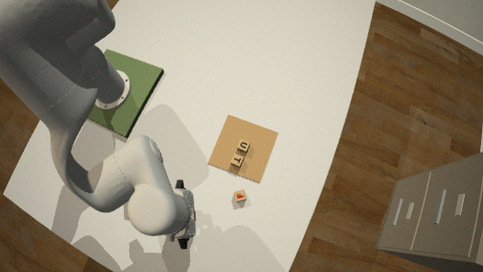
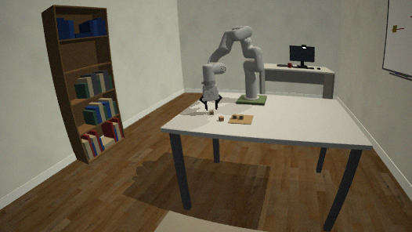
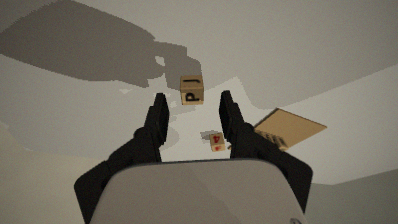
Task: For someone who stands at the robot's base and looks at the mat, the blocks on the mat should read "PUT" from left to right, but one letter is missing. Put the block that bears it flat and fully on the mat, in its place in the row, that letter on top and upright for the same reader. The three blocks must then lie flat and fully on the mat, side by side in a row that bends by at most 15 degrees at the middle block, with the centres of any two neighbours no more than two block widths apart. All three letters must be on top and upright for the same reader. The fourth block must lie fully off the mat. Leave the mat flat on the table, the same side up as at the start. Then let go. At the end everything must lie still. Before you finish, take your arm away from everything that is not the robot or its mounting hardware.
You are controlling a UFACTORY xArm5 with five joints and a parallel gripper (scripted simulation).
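Right now my hand is 4 cm above the wooden block. Round my hand: mat (22 cm to the left, 5 cm below, 1 cm ahead); then F block (11 cm to the left, 7 cm ahead, 4 cm below).
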